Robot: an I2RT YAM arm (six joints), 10 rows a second.
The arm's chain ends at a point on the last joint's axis. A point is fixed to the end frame.
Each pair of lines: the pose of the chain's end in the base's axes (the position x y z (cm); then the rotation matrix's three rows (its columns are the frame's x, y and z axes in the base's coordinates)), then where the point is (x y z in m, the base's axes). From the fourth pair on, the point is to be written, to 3 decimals.
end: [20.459 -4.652 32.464], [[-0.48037 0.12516 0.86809], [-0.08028 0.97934 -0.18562], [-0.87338 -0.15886 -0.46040]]
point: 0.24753 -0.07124 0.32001
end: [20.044 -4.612 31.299], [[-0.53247 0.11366 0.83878], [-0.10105 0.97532 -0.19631], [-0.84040 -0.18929 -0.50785]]
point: 0.24306 -0.07094 0.30634
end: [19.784 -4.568 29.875], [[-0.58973 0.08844 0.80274], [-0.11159 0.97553 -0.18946], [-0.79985 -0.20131 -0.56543]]
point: 0.24017 -0.07004 0.28919
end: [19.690 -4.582 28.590], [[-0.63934 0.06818 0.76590], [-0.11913 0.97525 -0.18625], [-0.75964 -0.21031 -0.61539]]
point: 0.239 -0.070 0.274
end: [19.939 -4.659 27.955], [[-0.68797 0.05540 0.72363], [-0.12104 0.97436 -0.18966], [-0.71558 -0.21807 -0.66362]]
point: 0.240 -0.071 0.265
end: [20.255 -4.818 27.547], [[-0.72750 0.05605 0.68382], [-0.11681 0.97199 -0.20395], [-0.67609 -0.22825 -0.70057]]
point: 0.242 -0.073 0.259
